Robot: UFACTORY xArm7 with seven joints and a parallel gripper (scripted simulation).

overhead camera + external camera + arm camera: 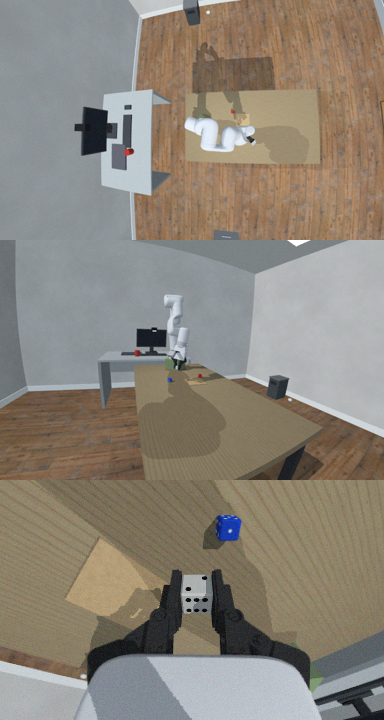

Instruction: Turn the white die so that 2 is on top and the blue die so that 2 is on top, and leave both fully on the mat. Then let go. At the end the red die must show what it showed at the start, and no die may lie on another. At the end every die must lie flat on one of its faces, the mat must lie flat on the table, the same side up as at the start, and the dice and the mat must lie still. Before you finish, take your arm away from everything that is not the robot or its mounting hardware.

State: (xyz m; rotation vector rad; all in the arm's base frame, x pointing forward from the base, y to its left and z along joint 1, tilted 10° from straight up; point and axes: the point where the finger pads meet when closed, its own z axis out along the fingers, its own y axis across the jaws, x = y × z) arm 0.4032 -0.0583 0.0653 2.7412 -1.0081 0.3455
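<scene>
My hand is 2 cm past the blue die, 5 cm to the left of it and 11 cm above it. Also, from my hand: red die 10 cm behind, 22 cm to the left, 11 cm below; white die 1 cm below; tan mat 1 cm ahead, 14 cm to the left, 12 cm below.
</scene>
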